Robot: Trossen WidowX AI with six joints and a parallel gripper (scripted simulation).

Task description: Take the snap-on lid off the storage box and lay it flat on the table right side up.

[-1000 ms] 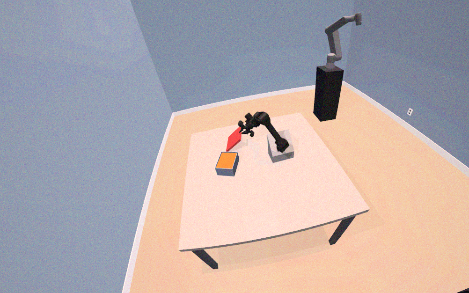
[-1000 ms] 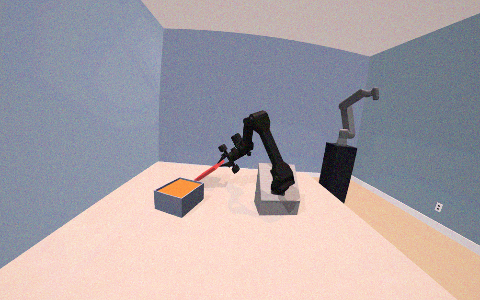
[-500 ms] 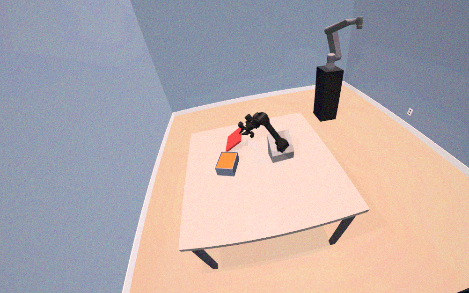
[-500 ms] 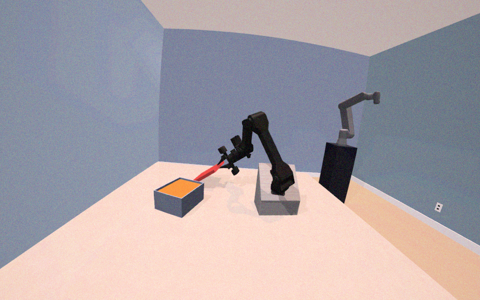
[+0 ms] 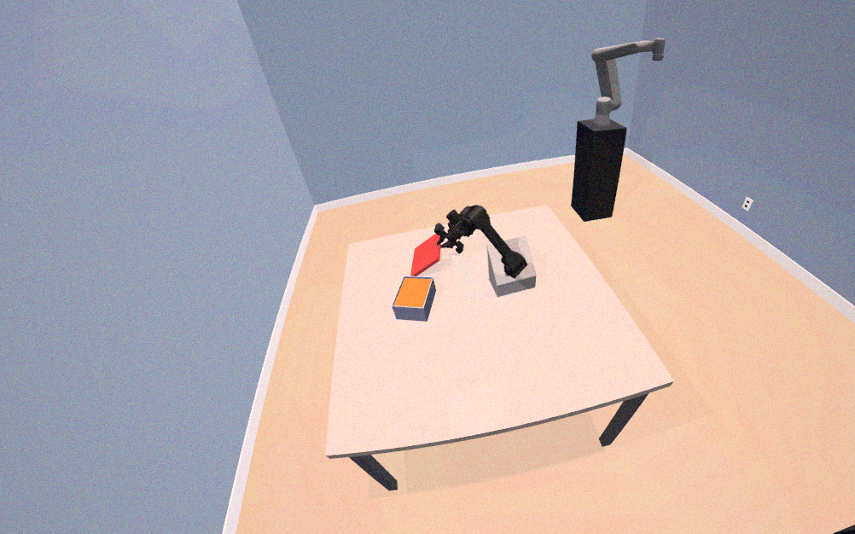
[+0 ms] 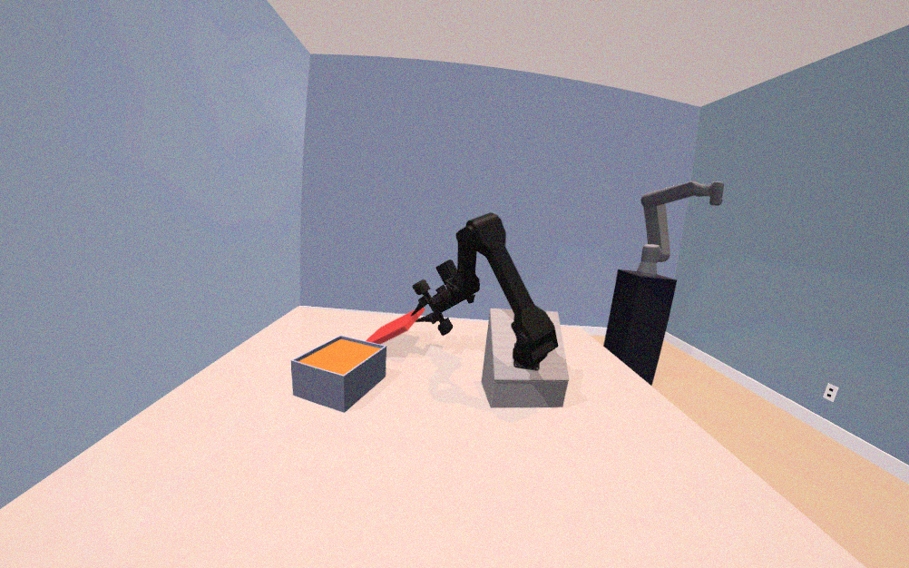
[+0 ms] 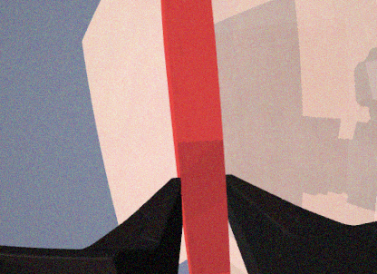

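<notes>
Right now my gripper tip is 7 cm short of the red lid, 4 cm above it and 1 cm to the left of it. From my gripper tip the other things lie so: storage box: 29 cm to the left, 15 cm ahead, 6 cm below.
</notes>
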